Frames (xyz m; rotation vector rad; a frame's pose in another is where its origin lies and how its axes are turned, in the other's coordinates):
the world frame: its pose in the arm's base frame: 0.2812 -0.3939 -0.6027 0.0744 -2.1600 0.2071
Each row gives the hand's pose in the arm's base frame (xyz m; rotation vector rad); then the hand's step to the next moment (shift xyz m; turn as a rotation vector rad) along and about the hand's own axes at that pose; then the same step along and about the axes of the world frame.
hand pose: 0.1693 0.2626 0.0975 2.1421 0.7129 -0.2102
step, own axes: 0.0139 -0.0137 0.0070 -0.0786 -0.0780 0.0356
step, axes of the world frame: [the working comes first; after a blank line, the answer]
step, axes of the arm's base frame: 0.0045 0.0069 -0.0190 -0.1048 -0.0229 -0.0449

-0.0181 0.0085 0.0056 0.0214 -0.0032 0.1143
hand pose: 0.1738 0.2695 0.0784 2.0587 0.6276 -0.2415
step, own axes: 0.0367 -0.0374 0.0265 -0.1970 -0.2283 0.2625
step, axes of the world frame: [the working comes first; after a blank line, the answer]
step, axes of the arm's base frame: 0.0136 0.0062 -0.0568 -0.2670 -0.1883 -0.2304

-0.0544 0.0112 0.0190 -0.0447 -0.1224 0.3780
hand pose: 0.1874 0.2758 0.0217 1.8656 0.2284 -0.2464
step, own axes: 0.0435 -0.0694 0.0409 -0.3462 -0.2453 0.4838
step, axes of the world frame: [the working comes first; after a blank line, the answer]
step, axes of the arm's base frame: 0.0201 -0.0167 -0.0877 -0.4268 -0.3992 -0.2694

-0.0842 -0.0086 0.0349 0.0077 -0.3040 0.5671
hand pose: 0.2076 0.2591 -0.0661 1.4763 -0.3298 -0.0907
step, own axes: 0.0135 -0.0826 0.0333 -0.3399 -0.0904 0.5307
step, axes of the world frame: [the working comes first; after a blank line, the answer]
step, axes of the arm's base frame: 0.0154 -0.0438 -0.0772 -0.4554 -0.4303 -0.1130

-0.0736 -0.0358 0.0377 0.1522 -0.3497 0.5098
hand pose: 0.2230 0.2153 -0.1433 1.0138 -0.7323 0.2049
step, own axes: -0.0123 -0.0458 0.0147 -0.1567 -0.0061 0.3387
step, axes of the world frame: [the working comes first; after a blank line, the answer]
step, axes of the arm's base frame: 0.0059 -0.0345 -0.0352 -0.2703 -0.2574 0.0026

-0.0333 -0.0305 0.0206 0.1478 -0.2179 0.2646
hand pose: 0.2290 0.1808 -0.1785 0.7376 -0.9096 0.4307
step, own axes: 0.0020 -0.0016 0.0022 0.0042 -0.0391 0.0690
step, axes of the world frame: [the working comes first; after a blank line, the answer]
step, axes of the arm's base frame: 0.0009 -0.0026 0.0019 -0.0115 -0.0770 0.0158

0.0010 -0.0029 -0.0013 0.0175 -0.0761 0.0143
